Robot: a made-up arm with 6 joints. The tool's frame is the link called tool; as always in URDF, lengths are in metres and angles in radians. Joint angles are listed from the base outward. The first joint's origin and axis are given. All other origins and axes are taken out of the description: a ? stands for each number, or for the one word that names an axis. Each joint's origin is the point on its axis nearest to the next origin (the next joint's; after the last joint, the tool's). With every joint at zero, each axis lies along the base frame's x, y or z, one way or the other. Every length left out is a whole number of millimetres.
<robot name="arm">
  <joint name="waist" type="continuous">
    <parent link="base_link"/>
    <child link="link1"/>
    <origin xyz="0 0 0.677" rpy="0 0 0"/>
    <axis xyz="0 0 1"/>
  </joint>
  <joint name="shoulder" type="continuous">
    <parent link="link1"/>
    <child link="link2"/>
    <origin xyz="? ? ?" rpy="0 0 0"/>
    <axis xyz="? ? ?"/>
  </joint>
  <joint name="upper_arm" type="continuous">
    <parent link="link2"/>
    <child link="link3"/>
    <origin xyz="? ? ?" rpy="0 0 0"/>
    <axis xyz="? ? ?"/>
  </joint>
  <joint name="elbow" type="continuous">
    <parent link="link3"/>
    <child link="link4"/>
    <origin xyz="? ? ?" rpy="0 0 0"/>
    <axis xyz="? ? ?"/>
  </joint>
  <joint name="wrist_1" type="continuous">
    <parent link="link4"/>
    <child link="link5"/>
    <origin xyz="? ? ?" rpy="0 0 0"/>
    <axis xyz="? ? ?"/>
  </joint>
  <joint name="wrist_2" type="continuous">
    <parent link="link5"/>
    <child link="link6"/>
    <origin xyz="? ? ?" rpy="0 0 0"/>
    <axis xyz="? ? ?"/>
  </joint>
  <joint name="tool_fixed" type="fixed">
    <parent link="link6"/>
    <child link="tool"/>
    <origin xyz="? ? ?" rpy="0 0 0"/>
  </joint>
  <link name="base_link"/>
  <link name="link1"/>
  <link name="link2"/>
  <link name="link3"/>
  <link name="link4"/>
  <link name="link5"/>
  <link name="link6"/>
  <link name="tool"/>
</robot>
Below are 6 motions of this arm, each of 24 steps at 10 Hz.
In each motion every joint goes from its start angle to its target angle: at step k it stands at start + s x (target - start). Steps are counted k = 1, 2, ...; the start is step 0. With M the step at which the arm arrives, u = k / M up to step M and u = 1 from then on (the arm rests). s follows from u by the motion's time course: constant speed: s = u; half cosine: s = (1 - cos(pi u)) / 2; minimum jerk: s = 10 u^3 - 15 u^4 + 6 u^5.
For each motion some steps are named. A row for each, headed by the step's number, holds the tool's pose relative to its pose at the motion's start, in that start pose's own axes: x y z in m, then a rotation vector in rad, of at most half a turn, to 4 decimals.
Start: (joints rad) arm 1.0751 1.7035 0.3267 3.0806 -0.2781 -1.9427
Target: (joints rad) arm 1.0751 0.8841 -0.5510 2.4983 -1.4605 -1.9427
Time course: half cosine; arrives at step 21
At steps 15, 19, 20, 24:
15: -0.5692 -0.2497 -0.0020 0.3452 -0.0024 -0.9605
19: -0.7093 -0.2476 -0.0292 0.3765 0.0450 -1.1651
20: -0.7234 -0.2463 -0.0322 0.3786 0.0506 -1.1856
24: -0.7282 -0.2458 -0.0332 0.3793 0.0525 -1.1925

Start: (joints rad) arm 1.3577 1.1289 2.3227 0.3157 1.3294 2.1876
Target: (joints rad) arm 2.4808 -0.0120 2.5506 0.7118 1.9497 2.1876
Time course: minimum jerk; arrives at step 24
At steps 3, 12, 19, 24:
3: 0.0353 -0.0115 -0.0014 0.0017 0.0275 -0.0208
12: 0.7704 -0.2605 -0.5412 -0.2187 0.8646 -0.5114
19: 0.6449 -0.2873 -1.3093 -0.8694 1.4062 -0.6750
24: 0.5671 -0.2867 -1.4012 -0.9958 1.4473 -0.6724

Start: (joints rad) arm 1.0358 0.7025 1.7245 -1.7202 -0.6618 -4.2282
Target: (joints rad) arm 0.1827 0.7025 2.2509 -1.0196 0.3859 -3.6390
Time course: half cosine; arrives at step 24
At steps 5, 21, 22, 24:
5: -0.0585 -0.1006 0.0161 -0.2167 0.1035 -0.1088
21: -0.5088 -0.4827 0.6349 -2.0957 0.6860 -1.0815
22: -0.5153 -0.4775 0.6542 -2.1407 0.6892 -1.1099
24: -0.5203 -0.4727 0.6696 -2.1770 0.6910 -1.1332

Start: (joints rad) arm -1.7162 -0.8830 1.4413 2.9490 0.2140 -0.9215
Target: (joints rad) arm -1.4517 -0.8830 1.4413 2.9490 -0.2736 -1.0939
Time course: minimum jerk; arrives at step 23
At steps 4, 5, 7, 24:
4: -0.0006 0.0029 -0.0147 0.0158 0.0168 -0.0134
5: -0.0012 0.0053 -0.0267 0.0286 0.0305 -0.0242
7: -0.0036 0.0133 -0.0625 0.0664 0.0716 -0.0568
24: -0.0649 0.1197 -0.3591 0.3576 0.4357 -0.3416

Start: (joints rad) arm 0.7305 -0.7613 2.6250 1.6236 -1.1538 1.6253
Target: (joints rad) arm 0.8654 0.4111 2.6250 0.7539 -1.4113 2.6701
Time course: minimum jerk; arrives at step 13
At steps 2, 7, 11, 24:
2: -0.0048 0.0156 0.0524 -0.0509 -0.0360 0.0073
7: -0.2699 0.5942 0.8602 -1.0160 -0.7850 0.0960
11: -0.6470 1.2163 1.0833 -1.6261 -1.4665 0.0807
24: -0.6777 1.2614 1.0844 -1.6621 -1.5214 0.0763

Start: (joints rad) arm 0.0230 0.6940 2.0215 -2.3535 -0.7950 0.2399
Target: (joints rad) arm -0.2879 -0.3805 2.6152 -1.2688 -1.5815 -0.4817
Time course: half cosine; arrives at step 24
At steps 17, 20, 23, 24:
17: 0.0984 1.0068 -1.2889 -1.1294 0.9771 -0.3524
20: -0.0072 1.0429 -1.5003 -1.3358 0.9643 -0.4475
23: -0.0677 1.0507 -1.5965 -1.4341 0.9376 -0.4862
24: -0.0720 1.0510 -1.6029 -1.4407 0.9353 -0.4886

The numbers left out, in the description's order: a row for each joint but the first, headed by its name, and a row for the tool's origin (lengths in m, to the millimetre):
shoulder: xyz 0.169 0 0, axis 0 1 0
upper_arm: xyz 0 0 0.757, axis 0 -1 0
elbow: xyz 0.947 0 0.178, axis -1 0 0
wrist_1: xyz 0 0 0, axis 0 -1 0
wrist_2: xyz 0.208 0 0, axis -1 0 0
tool: xyz 0 0 0

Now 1 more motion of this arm.
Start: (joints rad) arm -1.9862 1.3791 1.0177 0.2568 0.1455 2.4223
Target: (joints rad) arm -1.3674 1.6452 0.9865 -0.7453 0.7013 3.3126
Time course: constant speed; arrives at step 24
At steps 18, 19, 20, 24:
18: -0.1302 -0.5958 0.7133 -0.0383 0.0537 -0.2151
19: -0.1494 -0.6197 0.7527 -0.0453 0.0565 -0.2106
20: -0.1698 -0.6425 0.7920 -0.0531 0.0588 -0.2047
24: -0.2616 -0.7216 0.9476 -0.0950 0.0630 -0.1668

